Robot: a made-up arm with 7 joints.
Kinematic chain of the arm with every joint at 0, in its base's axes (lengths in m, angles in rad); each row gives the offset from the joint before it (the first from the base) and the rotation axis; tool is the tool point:
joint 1: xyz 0 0 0.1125 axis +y
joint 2: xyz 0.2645 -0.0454 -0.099 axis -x
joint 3: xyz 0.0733 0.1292 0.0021 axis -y
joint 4: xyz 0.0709 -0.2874 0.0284 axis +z
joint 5: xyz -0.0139 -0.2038 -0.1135 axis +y
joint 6: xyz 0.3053 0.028 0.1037 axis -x
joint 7: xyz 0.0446 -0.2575 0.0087 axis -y
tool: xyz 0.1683 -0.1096 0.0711
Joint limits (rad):
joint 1: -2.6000..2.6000
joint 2: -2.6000..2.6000
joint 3: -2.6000..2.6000
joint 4: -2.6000..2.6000
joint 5: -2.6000..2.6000
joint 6: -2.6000..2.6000
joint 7: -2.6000..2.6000
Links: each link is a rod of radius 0.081 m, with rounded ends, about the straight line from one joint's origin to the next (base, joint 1, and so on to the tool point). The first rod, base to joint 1, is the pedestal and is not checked.
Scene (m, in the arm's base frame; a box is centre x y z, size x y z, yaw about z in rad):
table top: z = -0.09
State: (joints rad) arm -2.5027 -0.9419 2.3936 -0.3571 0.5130 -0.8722 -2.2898
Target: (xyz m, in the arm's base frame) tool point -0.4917 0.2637 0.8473
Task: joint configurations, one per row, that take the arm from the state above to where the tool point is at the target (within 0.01 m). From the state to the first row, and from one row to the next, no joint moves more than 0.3 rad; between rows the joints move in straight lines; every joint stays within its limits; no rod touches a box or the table.
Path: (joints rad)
1: -2.5351 -1.2041 2.1163 -0.5084 0.7072 -0.8125 -2.2867
2: -2.5676 -1.4663 1.8390 -0.6596 0.9014 -0.7528 -2.2836
3: -2.6000 -1.7285 1.5617 -0.8109 1.0956 -0.6931 -2.2805

